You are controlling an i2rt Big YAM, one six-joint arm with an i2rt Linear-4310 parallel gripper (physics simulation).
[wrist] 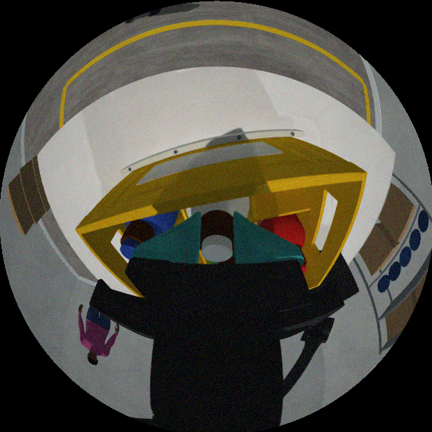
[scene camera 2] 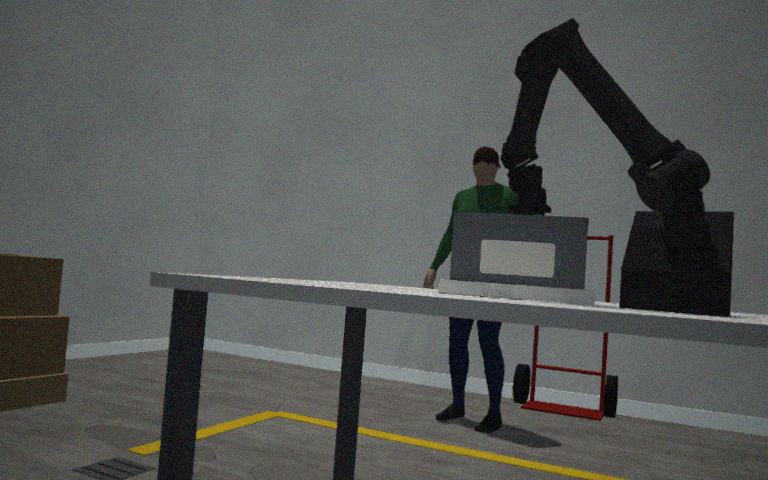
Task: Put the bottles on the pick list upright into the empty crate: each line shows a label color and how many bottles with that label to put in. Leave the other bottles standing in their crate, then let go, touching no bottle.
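My gripper has its teal fingers closed on the brown neck of a bottle with a white cap, which stands inside the yellow crate. A pale rounded surface shows behind this neck. A bottle with a blue label and a blue cap is at the left in the crate, partly behind a finger. A red-labelled bottle is at the right. Other bottles are mostly hidden by the fingers. In the scene view a grey crate hides the fingertips; its inside does not show. The pick list does not show.
A pale strip with screws lies along the yellow crate's long side on the white table. A white base lies under the grey crate. A person in green, a red hand truck and stacked boxes stand beyond the table.
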